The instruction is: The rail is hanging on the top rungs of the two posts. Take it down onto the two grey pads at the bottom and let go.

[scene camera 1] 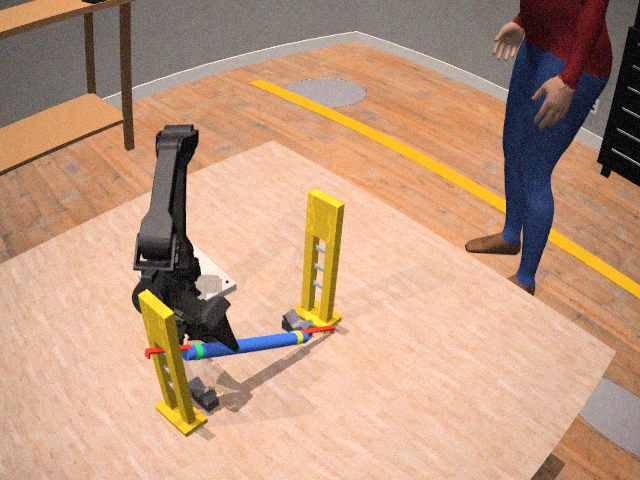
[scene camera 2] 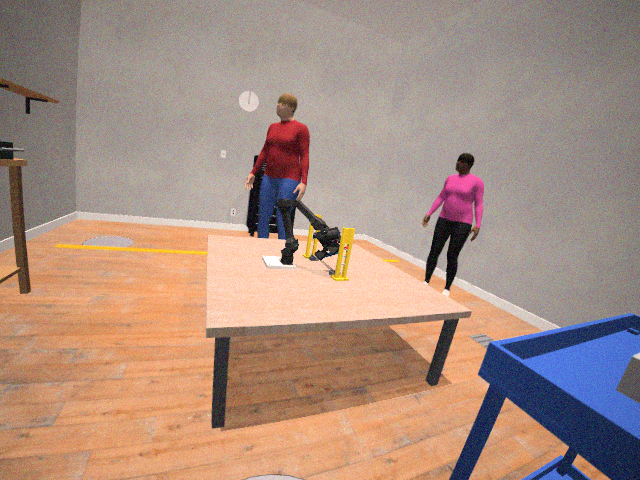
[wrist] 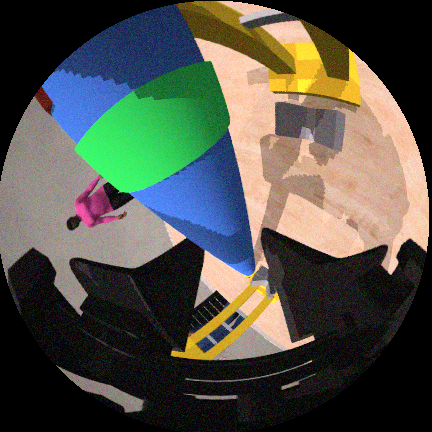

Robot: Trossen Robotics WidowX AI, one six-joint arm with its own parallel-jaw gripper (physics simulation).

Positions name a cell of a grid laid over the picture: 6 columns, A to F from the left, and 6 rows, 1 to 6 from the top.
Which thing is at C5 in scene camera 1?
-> A blue rail.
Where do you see a yellow post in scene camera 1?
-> D3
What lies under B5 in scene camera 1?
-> A yellow post.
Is the gripper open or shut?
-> Part open.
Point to a yellow post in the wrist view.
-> C5
